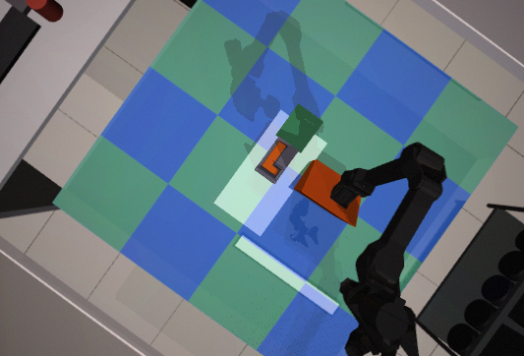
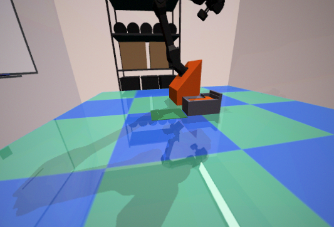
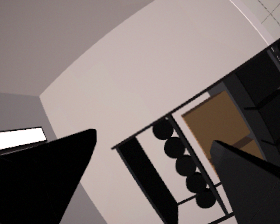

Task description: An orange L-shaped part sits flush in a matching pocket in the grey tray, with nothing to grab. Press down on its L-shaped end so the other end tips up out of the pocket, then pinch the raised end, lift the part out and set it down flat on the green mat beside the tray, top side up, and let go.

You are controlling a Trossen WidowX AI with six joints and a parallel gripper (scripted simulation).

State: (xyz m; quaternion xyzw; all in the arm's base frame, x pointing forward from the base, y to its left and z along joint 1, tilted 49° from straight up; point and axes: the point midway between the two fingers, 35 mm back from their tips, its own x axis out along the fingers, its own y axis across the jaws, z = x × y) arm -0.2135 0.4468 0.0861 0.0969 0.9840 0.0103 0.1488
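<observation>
The orange L-shaped part lies 530 mm below my gripper tip, 470 mm ahead of it and 220 mm to the right of it. Also, from my gripper tip: green mat: 590 mm below, 470 mm ahead, 380 mm to the right.
</observation>
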